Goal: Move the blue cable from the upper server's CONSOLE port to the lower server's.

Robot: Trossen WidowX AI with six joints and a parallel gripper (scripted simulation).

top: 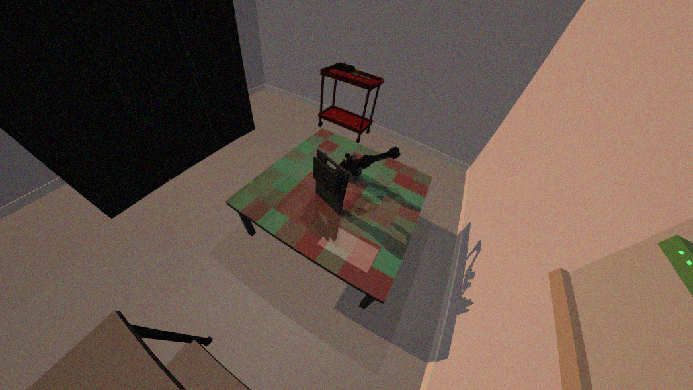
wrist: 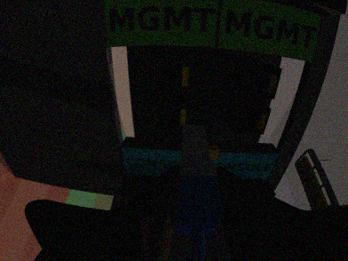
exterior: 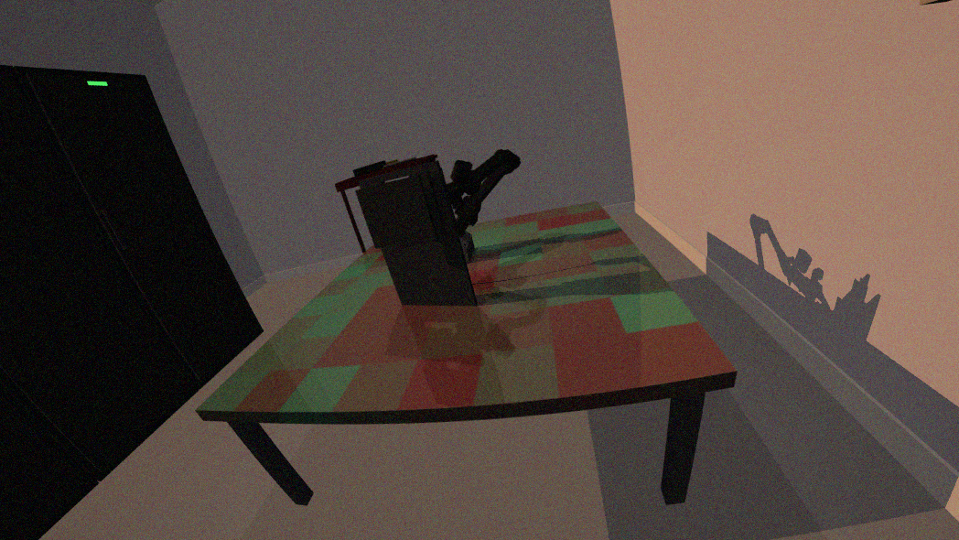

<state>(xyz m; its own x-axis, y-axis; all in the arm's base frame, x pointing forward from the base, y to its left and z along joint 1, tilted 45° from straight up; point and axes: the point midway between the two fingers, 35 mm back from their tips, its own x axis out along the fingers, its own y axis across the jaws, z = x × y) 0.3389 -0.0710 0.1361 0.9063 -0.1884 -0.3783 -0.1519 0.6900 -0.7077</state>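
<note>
Right now my gripper tip is 10 cm short of the dark server rack and 2 cm below it. The rest, counted from my gripper tip: cable plug (right at my gripper tip).
</note>
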